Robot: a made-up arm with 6 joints.
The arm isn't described. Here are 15 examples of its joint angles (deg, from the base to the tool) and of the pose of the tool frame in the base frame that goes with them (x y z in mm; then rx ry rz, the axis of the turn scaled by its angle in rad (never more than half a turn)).
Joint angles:
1: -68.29 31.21 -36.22 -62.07 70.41 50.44
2: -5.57 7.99 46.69 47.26 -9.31 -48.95
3: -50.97 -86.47 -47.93 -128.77 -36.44 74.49
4: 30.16 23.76 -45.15 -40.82 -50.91 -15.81
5: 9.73 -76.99 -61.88 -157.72 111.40 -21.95
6: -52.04 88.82 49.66 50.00 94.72 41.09
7: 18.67 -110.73 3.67 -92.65 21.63 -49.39
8: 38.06 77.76 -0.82 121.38 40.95 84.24
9: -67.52 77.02 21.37 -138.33 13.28 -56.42
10: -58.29 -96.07 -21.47 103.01 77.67 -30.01
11: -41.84 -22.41 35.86 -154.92 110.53 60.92
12: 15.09 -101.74 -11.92 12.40 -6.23 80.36
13: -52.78 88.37 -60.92 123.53 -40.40 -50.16
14: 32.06 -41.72 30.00 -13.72 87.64 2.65
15: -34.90 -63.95 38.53 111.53 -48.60 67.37
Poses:
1: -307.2 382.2 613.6 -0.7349 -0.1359 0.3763
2: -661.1 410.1 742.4 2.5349 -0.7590 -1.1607
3: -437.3 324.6 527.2 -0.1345 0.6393 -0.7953
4: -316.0 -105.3 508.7 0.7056 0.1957 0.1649
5: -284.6 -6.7 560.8 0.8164 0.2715 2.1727
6: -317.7 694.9 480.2 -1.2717 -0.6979 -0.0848
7: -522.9 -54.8 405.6 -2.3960 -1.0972 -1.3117
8: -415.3 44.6 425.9 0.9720 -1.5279 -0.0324
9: -52.4 617.8 710.0 0.2037 1.6282 -2.2231
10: -318.0 338.2 687.9 0.6372 1.6400 0.5678
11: -435.6 352.1 744.0 1.0494 0.0063 1.7766
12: -556.1 125.1 608.3 2.1069 0.2059 -0.0522
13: -168.6 435.5 408.3 2.8569 -0.2087 0.4804
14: -533.7 -187.0 632.8 2.3248 -0.3612 0.9657
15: -534.6 355.1 834.5 -2.7574 -0.0850 0.7755
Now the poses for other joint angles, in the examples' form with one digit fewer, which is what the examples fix.
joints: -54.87 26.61 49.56 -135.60 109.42 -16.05
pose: -308 551 803 2.334 1.089 0.450
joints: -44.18 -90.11 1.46 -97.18 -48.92 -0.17
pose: -571 363 459 1.450 0.599 -0.329
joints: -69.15 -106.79 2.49 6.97 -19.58 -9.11
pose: -272 686 631 -2.413 1.083 -0.392
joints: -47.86 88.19 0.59 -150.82 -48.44 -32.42
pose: -191 619 602 -2.108 1.100 -1.480
